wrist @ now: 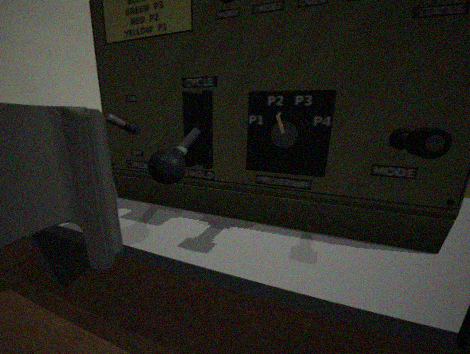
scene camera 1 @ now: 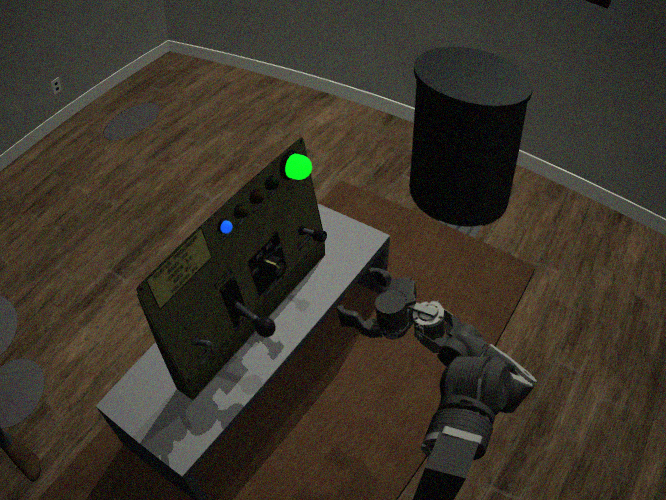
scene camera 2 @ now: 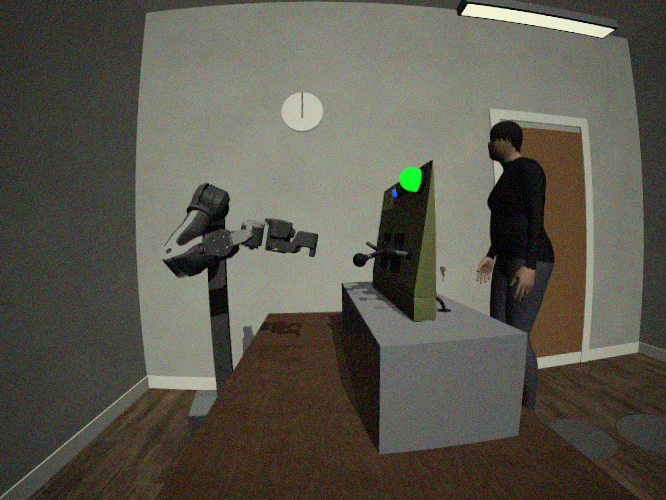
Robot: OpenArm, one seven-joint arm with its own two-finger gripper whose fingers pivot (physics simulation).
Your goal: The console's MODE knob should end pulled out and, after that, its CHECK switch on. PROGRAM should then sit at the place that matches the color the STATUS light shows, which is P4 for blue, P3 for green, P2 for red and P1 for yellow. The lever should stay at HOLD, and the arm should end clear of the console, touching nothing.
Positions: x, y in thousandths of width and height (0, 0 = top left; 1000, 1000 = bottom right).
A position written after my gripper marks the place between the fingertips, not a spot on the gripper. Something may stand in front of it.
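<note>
Visible: a mode knob (wrist: 916, 405), a grey bench (scene camera 2: 591, 671) and a dark post (scene camera 2: 327, 549). My gripper appears in scene camera 1 (scene camera 1: 532, 593), in the wrist view (wrist: 531, 586) and in scene camera 2 (scene camera 2: 475, 491).
</note>
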